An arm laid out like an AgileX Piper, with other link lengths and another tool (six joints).
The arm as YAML. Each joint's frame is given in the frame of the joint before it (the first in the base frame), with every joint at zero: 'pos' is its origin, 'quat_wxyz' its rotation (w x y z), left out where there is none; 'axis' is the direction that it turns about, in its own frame. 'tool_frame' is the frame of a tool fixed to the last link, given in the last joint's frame.
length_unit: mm
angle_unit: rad
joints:
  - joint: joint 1
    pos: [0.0, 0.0, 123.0]
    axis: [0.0, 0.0, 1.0]
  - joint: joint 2
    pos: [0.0, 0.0, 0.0]
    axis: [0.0, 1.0, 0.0]
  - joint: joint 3
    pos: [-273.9, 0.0, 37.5]
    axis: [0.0, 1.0, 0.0]
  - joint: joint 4
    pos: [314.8, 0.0, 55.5]
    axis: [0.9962, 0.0, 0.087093]
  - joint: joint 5
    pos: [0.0, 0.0, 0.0]
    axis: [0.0, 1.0, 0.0]
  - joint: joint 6
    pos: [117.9, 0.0, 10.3]
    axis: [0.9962, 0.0, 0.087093]
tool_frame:
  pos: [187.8, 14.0, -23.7]
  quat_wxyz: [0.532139, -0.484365, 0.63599, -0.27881]
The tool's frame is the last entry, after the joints.
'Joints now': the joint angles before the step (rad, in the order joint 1, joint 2, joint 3, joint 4, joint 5, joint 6). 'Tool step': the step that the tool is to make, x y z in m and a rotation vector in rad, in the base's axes. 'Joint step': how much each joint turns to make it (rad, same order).
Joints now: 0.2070, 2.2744, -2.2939, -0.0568, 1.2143, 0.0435
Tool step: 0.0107, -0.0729, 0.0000, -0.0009, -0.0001, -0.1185
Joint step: -0.1185, 0.0002, -0.0003, -0.0009, 0.0001, -0.0001
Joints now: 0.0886, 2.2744, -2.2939, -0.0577, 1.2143, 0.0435
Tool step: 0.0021, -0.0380, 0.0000, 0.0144, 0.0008, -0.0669
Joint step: -0.0684, -0.0001, 0.0002, 0.0145, -0.0001, 0.0001
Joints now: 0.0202, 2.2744, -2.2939, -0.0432, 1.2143, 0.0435
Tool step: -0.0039, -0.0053, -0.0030, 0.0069, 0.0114, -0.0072
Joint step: -0.0127, -0.0075, 0.0184, 0.0093, 0.0002, -0.0051
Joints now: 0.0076, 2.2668, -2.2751, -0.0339, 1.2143, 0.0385
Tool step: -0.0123, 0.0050, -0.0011, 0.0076, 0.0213, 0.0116
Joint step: 0.0034, -0.0377, 0.0590, 0.0113, -0.0003, -0.0080
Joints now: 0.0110, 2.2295, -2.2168, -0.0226, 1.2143, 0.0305
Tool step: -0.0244, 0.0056, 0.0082, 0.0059, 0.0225, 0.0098
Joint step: 0.0065, -0.0926, 0.1158, 0.0075, -0.0008, -0.0031
